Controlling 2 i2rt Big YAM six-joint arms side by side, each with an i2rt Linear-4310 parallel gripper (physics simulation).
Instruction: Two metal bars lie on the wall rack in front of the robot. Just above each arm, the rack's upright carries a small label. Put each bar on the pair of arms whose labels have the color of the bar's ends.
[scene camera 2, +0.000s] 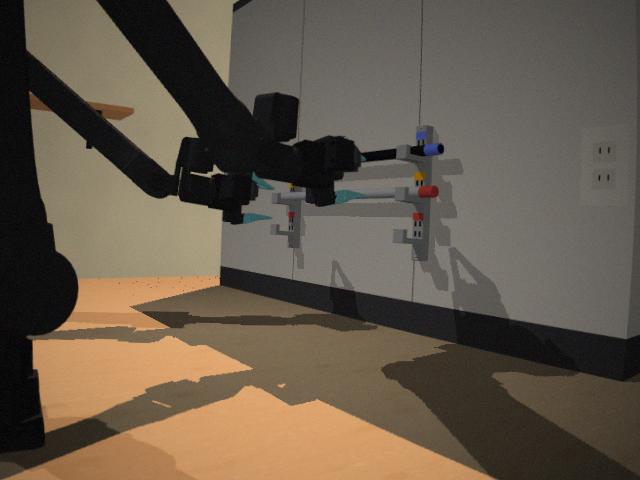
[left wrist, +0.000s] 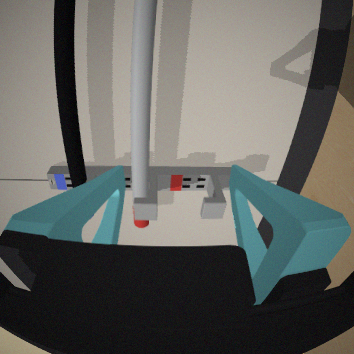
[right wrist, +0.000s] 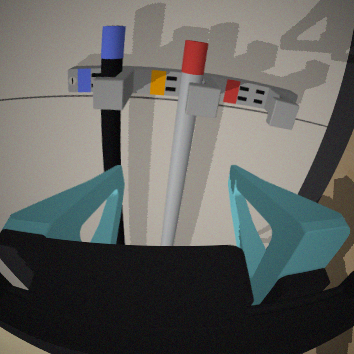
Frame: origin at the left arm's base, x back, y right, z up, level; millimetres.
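Where they show: left gripper, fingertip midpoint: (scene camera 2: 272, 203) (left wrist: 176, 173); right gripper, fingertip midpoint: (scene camera 2: 363, 178) (right wrist: 175, 173).
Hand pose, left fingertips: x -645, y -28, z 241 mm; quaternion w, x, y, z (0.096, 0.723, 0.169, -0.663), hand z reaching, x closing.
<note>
After its pixels a point has its place.
The black bar with blue ends (scene camera 2: 382, 154) {x -825, y 149, z 340 mm} (left wrist: 65, 75) {x -753, y -31, z 337 mm} (right wrist: 111, 130) {x -837, y 180, z 338 mm} lies on the top arms, under the blue label (scene camera 2: 421, 135) {x -873, y 217, z 372 mm} (left wrist: 60, 181) (right wrist: 84, 80) {x -872, y 215, z 371 mm}. The silver bar with red ends (scene camera 2: 382, 192) {x -826, y 153, z 266 mm} (left wrist: 143, 75) {x -751, y -33, z 263 mm} (right wrist: 182, 145) {x -833, y 169, z 266 mm} lies on the middle arms, under the orange label (scene camera 2: 419, 176) {x -872, y 215, z 296 mm} (right wrist: 158, 82) {x -873, y 216, z 296 mm}. The bottom arm (scene camera 2: 400, 236) {x -827, y 241, z 184 mm} (left wrist: 213, 207) {x -673, y -140, z 186 mm} (right wrist: 283, 114) {x -825, y 235, z 186 mm}, under the red label (scene camera 2: 417, 216) {x -872, y 214, z 222 mm} (left wrist: 176, 182) (right wrist: 231, 91) {x -873, y 216, z 221 mm}, bears no bar. My left gripper (scene camera 2: 272, 202) {x -645, y -28, z 241 mm} (left wrist: 176, 173) {x -645, y -28, z 241 mm} and right gripper (scene camera 2: 364, 176) {x -755, y 238, z 282 mm} (right wrist: 176, 167) {x -755, y 238, z 282 mm} are partly open; each wrist view shows the silver bar between the fingertips, ungripped.
The rack's uprights (scene camera 2: 422, 249) {x -879, y 227, z 162 mm} stand against the grey wall (scene camera 2: 516, 155) {x -962, y 382, z 324 mm}, with a dark baseboard (scene camera 2: 516, 330) {x -968, y 397, z 44 mm} below. A wall outlet (scene camera 2: 603, 164) {x -1016, y 515, z 301 mm} is at the right. A wooden shelf (scene camera 2: 121, 111) shows behind the arms at the left.
</note>
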